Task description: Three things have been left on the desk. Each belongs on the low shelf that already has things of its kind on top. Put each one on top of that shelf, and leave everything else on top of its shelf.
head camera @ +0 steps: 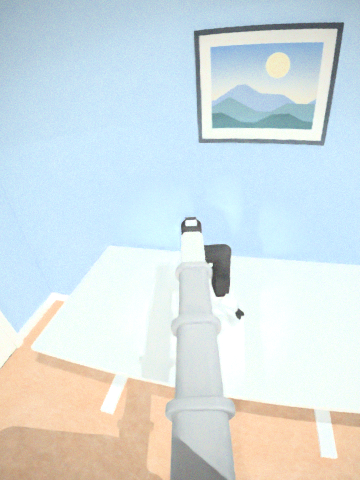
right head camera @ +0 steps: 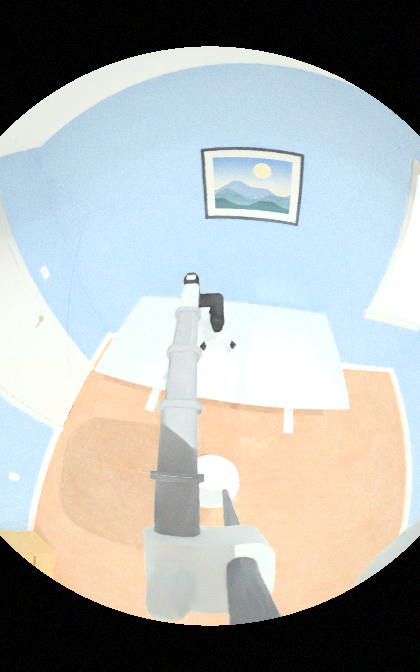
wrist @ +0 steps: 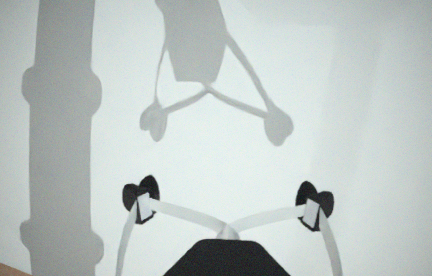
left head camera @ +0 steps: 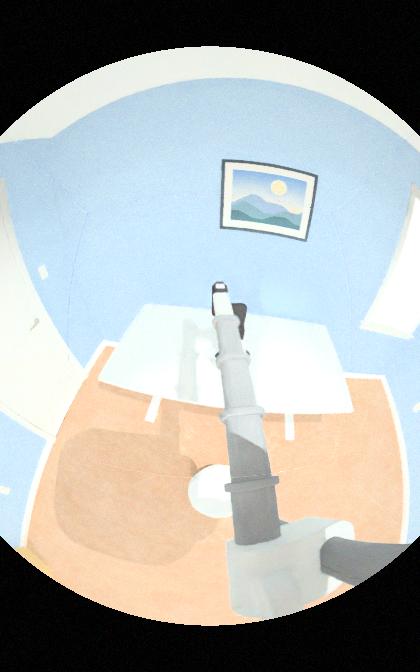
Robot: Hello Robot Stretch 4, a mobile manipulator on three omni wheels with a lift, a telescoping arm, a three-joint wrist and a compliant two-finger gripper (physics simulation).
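Frame: origin at the robot's base, x ahead, y left, z up, level; metres.
Where they show: gripper, fingertip midpoint: (wrist: 227, 194).
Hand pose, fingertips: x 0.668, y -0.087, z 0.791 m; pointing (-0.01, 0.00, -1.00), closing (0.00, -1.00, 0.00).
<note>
After its pixels a point has its place.
The white desk (head camera: 300, 320) {x 0.708, y -0.441, z 0.692 m} (left head camera: 300, 360) (right head camera: 295, 360) (wrist: 390, 150) {x 0.709, y -0.308, z 0.692 m} stands against the blue wall. My gripper (right head camera: 218, 345) (wrist: 227, 194) {x 0.668, y -0.087, z 0.791 m} is open and empty, pointing down above the desk, with its fingers spread wide. In the head camera view the arm hides part of the gripper. Shadows of the arm and fingers fall on the desk top in the wrist view. The three things named in the task do not show in any view. A corner of a light-wood unit (left head camera: 32, 557) (right head camera: 25, 542), maybe a low shelf, shows at the lower left; no things show on it.
My extended arm (head camera: 197, 360) {x 0.276, y 0.001, z 1.206 m} (left head camera: 240, 390) (right head camera: 181, 390) reaches over the desk. A framed picture (head camera: 267, 85) {x 1.165, y -0.335, z 1.540 m} (left head camera: 269, 200) (right head camera: 252, 186) hangs above. A door (left head camera: 30, 350) (right head camera: 30, 340) is at the left, a window (left head camera: 400, 285) (right head camera: 400, 280) at the right. The round white base (left head camera: 210, 492) (right head camera: 220, 475) stands before the desk.
</note>
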